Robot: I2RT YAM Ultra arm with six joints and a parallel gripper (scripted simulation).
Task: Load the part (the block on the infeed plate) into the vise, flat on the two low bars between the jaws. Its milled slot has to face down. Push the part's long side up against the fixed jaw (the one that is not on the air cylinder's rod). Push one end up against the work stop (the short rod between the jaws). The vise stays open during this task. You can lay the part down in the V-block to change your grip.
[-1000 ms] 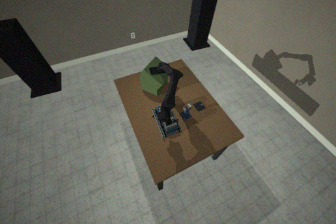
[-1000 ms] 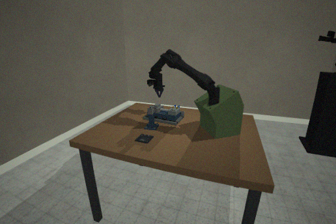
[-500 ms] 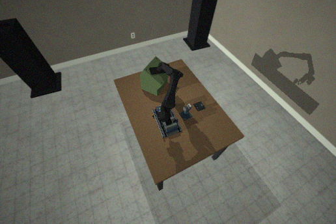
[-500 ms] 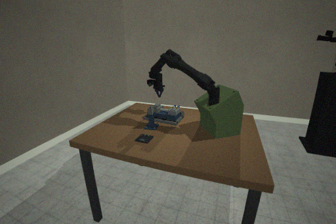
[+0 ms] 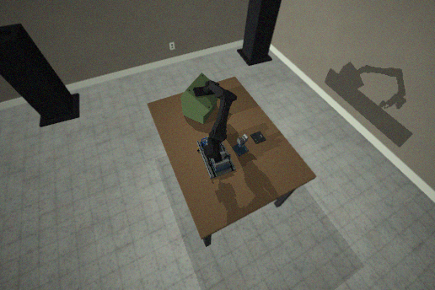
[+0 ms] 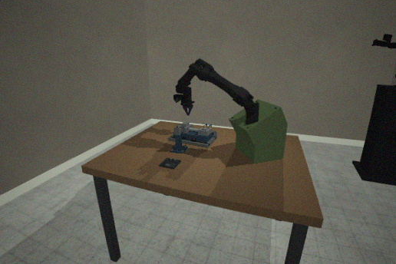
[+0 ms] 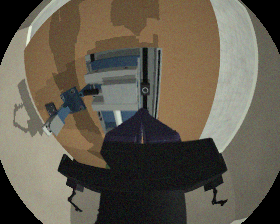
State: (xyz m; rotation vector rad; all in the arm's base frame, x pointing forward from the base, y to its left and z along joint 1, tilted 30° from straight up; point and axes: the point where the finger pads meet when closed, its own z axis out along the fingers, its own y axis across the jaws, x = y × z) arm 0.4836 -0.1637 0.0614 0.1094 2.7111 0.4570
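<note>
My hand is 80 mm above the part and 40 mm to the right of it. From my hand the other things lie so: vise (120 mm below, 70 mm behind, 60 mm to the left); infeed plate (430 mm to the left, 160 mm below, 100 mm behind).
</note>
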